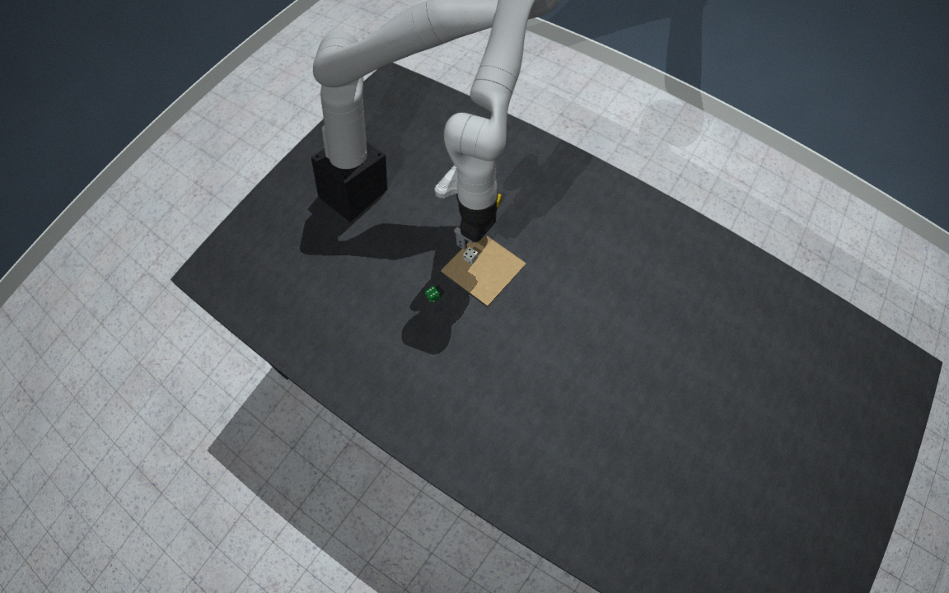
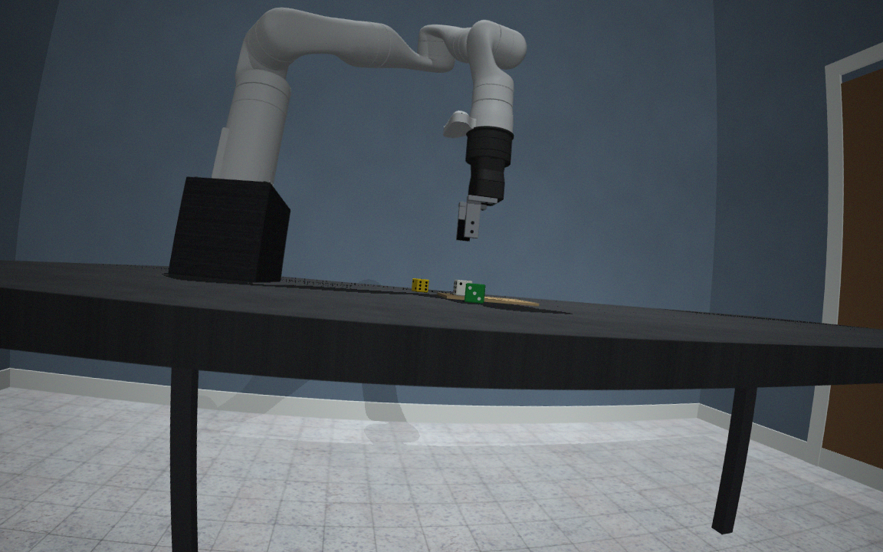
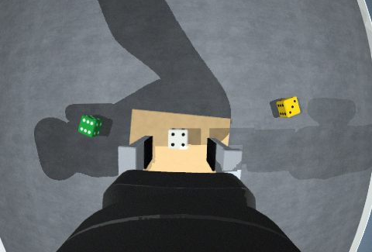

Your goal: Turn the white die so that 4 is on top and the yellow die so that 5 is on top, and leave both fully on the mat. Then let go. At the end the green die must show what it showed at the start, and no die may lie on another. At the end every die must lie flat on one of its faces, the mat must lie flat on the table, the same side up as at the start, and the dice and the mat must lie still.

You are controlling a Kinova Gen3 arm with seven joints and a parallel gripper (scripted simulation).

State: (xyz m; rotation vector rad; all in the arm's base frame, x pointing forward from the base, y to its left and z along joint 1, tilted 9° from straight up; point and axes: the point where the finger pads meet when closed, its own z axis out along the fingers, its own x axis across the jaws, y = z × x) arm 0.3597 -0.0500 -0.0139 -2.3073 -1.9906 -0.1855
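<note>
My gripper is now 170 mm to the right of the yellow die, 100 mm above it and 20 mm past it. Also, from my hand: green die: 130 mm to the right, 100 mm below, 30 mm behind; then white die: 100 mm below; then tan mat: 110 mm below, 40 mm ahead, 10 mm to the right.
</note>
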